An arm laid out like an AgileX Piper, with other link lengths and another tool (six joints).
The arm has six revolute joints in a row. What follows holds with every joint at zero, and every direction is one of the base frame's. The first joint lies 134.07 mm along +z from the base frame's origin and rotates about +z. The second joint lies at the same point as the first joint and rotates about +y. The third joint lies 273.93 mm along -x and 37.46 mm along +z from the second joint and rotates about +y. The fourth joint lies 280.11 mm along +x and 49.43 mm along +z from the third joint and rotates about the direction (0.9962, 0, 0.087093). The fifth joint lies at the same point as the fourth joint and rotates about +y. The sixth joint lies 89.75 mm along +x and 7.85 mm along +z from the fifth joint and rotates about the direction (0.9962, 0, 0.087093). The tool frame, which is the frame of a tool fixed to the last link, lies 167.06 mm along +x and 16 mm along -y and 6.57 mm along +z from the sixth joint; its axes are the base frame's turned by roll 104.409, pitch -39.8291 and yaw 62.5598 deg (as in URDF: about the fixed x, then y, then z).
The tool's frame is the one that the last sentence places.
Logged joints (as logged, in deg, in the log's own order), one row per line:
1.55 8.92 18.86 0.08 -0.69 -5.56
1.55 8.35 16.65 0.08 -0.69 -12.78
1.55 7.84 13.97 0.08 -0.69 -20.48
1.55 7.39 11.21 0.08 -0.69 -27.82
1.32 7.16 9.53 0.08 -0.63 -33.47
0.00 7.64 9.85 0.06 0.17 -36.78
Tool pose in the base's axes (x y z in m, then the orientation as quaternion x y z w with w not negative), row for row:
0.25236 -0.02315 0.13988 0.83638 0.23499 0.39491 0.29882
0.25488 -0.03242 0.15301 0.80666 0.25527 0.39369 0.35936
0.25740 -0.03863 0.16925 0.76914 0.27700 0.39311 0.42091
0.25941 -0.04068 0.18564 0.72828 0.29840 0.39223 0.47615
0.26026 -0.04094 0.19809 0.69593 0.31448 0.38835 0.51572
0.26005 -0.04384 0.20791 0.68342 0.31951 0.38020 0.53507
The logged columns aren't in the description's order. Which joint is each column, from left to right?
Columns, left to right: joint 3, joint 6, joint 5, joint 1, joint 2, joint 4.
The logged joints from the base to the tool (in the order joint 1, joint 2, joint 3, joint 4, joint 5, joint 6), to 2 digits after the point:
0.08 -0.69 1.55 -5.56 18.86 8.92
0.08 -0.69 1.55 -12.78 16.65 8.35
0.08 -0.69 1.55 -20.48 13.97 7.84
0.08 -0.69 1.55 -27.82 11.21 7.39
0.08 -0.63 1.32 -33.47 9.53 7.16
0.06 0.17 0.00 -36.78 9.85 7.64

